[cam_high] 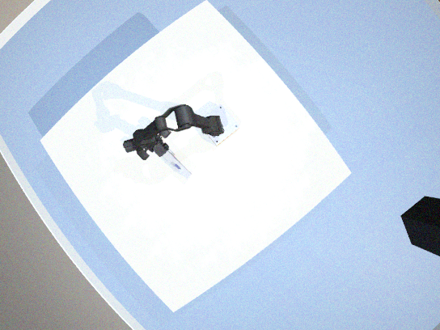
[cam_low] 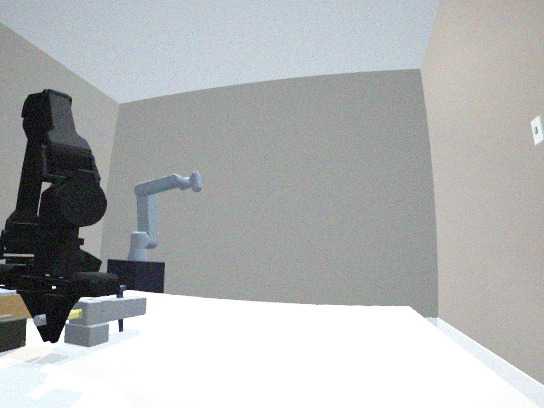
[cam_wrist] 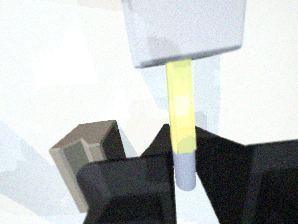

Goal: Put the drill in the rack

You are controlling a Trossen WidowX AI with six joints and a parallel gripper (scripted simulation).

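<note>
My gripper tip is 60 mm past the grey-tan rack piece and 50 mm to the left of it. From my gripper tip the other things lie so: thin dark blue pin 160 mm to the left, 40 mm behind, 40 mm above; then light grey block 130 mm to the left, 40 mm behind, 20 mm above.
</note>
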